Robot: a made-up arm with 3 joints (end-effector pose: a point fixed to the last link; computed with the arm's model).
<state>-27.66 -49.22 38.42</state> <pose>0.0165 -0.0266 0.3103 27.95 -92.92 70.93</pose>
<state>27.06 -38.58 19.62</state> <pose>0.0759 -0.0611 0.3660 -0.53 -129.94 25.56</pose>
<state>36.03 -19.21 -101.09</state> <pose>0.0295 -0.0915 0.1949 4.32 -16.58 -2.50</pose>
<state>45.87 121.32 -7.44</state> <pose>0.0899 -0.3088 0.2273 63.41 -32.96 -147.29</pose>
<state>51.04 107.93 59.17</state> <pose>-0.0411 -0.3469 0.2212 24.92 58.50 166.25</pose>
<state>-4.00 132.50 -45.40</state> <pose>0.1385 -0.2615 0.2828 51.78 -17.14 -120.03</pose>
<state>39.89 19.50 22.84</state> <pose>0.0777 -0.2233 0.4306 4.89 -132.42 -59.44</pose>
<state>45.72 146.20 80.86</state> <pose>-0.0940 -0.2901 0.1685 -62.83 -6.01 -167.10</pose>
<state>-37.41 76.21 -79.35</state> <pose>0.1077 -0.1074 0.2655 16.71 11.99 -52.15</pose>
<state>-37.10 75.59 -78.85</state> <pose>0.1076 -0.1078 0.2651 16.45 11.45 -51.73</pose>
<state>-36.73 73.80 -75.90</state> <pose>0.1092 -0.1115 0.2625 14.57 8.71 -50.60</pose>
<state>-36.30 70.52 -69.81</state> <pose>0.1135 -0.1193 0.2582 10.81 3.07 -48.41</pose>
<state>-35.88 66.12 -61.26</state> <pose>0.1211 -0.1299 0.2548 5.92 -4.96 -45.14</pose>
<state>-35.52 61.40 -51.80</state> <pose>0.1311 -0.1403 0.2549 1.11 -13.99 -41.19</pose>
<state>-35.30 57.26 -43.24</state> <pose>0.1411 -0.1479 0.2581 -2.71 -22.27 -37.35</pose>
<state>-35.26 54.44 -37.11</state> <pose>0.1485 -0.1522 0.2622 -5.15 -28.21 -34.50</pose>
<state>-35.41 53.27 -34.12</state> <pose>0.1522 -0.1540 0.2646 -6.32 -31.03 -33.18</pose>
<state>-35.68 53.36 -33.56</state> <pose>0.1530 -0.1547 0.2649 -6.65 -31.43 -33.10</pose>
